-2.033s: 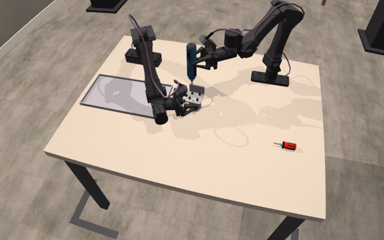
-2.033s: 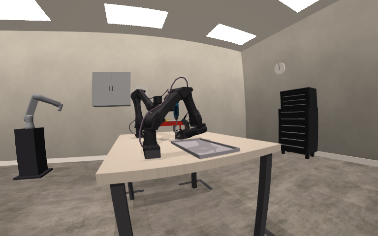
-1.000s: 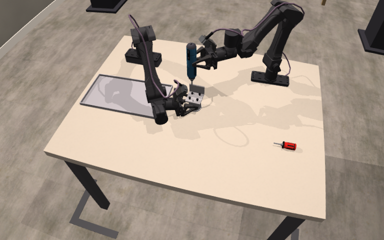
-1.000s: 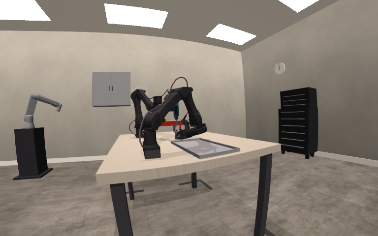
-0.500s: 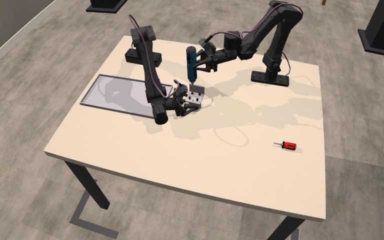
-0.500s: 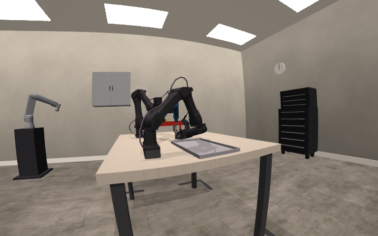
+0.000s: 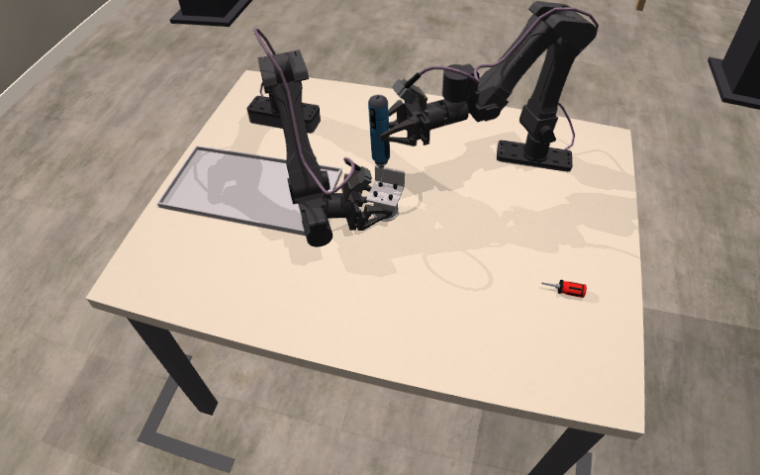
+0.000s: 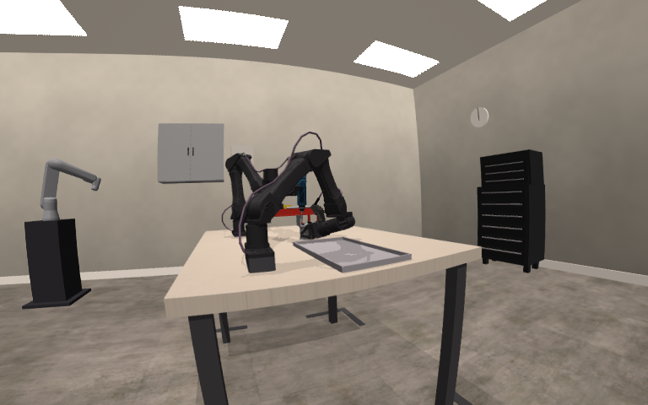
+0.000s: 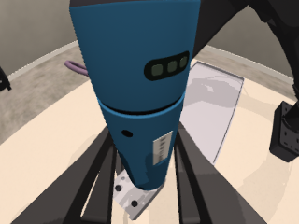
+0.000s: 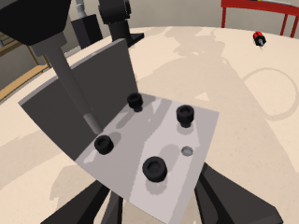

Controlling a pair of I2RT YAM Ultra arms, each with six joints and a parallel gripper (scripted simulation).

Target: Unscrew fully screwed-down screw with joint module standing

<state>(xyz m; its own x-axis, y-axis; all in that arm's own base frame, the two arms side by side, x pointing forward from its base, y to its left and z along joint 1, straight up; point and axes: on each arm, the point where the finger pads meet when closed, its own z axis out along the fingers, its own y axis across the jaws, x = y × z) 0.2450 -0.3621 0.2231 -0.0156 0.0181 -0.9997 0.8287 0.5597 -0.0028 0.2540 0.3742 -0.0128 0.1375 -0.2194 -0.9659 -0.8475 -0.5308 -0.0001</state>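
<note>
Now: right hand 50 mm below the grey L-shaped bracket. Also, from my right hand: shallow grey tray (350 mm to the right, 20 mm below); then small red-handled screwdriver (140 mm ahead, 430 mm to the left, 10 mm below).
</note>
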